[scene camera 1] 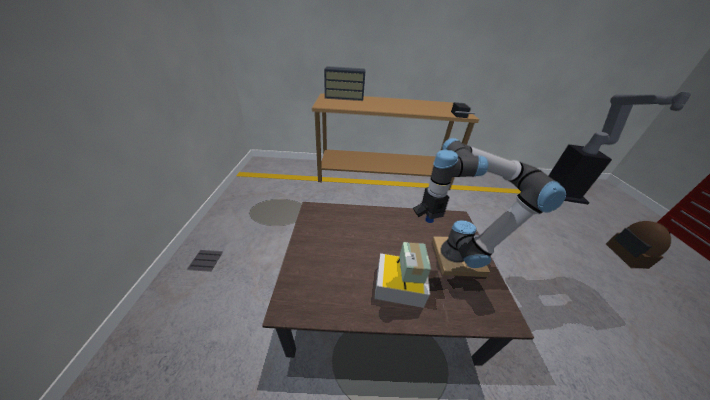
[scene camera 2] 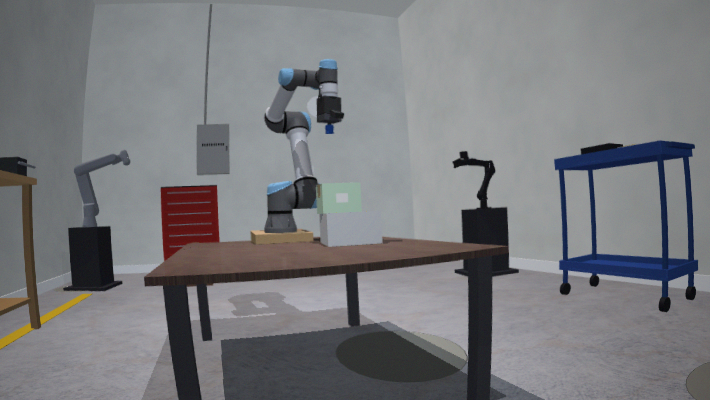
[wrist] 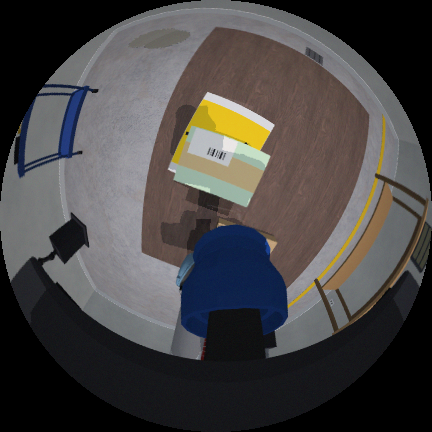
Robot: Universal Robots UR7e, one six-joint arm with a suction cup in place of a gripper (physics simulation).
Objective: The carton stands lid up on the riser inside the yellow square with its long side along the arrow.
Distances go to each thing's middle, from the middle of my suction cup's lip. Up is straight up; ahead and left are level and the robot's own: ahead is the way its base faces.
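The white riser [scene camera 2: 349,228] is 40 cm below my suction cup, and it lies 5 cm to the left of my suction cup and 5 cm ahead of it. I also see the pale green carton [scene camera 2: 331,197], which is 28 cm below my suction cup, 1 cm ahead of it and 2 cm to the left of it.
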